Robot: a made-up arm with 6 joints.
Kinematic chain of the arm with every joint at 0, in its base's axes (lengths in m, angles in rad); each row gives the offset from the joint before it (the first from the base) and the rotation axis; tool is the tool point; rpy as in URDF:
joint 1: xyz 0 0 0.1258 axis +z
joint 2: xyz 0 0 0 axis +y
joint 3: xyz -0.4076 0 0.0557 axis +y
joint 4: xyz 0.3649 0 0.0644 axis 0.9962 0 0.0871
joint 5: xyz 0 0 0 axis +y
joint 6: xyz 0.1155 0 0.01 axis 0.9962 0 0.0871
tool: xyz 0 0 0 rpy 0 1.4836 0
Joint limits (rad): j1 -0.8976..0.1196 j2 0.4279..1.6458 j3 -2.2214..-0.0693 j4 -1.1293..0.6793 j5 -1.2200..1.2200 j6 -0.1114..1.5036
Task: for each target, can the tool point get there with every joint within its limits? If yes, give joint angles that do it. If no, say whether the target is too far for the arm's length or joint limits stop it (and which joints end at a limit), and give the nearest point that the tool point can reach.
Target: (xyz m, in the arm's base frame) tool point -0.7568 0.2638 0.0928
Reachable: no: joint limits stop it (at a limit: joint 2, joint 3, joint 5) | nearest point -0.5732 0.1998 0.6921 | short by 0.630 m
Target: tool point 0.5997 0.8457 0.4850
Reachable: no: too far | nearest point 0.4863 0.1576 0.4987 | short by 0.698 m
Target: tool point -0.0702 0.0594 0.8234
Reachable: yes | joints -0.7340 0.5837 -1.4096 0.0520 -0.5081 0.1659
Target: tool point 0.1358 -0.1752 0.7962
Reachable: yes | joints -0.8126 1.0846 -1.4046 0.2520 -0.8615 0.8905
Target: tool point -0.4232 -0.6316 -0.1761
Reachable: no: joint limits stop it (at a limit: joint 1, joint 2, joint 4) | nearest point 0.0336 -0.1915 0.1142 | short by 0.698 m
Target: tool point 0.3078 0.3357 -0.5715
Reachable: no: joint limits stop it (at a limit: joint 1, joint 2, joint 4) | nearest point 0.1901 0.0625 0.0616 | short by 0.700 m
